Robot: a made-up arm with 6 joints.
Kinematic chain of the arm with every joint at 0, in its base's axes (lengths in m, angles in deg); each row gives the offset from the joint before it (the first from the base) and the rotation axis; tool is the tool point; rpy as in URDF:
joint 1: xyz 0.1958 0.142 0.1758 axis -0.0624 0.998 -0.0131
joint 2: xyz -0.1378 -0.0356 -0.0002 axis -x
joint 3: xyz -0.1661 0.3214 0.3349 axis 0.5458 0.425 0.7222
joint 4: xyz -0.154 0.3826 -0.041 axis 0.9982 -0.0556 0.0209
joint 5: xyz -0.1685 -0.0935 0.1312 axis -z
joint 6: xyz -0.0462 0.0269 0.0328 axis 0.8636 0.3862 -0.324
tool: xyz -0.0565 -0.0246 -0.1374 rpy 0 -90 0
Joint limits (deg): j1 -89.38..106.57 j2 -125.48..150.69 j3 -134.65..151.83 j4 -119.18..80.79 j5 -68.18..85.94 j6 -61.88..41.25
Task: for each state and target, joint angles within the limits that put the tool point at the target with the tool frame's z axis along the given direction. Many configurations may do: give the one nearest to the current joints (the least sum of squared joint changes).
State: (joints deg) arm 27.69 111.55 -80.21 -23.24 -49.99 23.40
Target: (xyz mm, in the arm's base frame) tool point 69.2 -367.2 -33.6 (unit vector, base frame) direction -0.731 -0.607 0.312
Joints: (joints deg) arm -8.80 150.69 -97.68 2.44 -29.85 -2.57
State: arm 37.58 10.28 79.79 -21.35 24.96 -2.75
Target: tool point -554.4 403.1 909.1 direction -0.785 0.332 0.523
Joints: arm 2.09 -16.11 44.90 -24.88 54.99 30.48
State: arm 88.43 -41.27 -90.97 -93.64 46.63 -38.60
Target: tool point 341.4 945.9 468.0 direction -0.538 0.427 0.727
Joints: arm 94.47 -2.92 -55.00 -51.78 20.88 -40.53
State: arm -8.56 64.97 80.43 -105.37 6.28 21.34
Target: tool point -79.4 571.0 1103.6 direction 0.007 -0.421 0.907
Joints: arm 33.08 26.26 75.72 -111.08 -19.41 22.15
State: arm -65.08 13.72 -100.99 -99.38 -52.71 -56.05
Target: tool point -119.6 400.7 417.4 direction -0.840 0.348 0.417
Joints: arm -89.19 -31.46 -104.94 -118.97 -68.18 -61.59
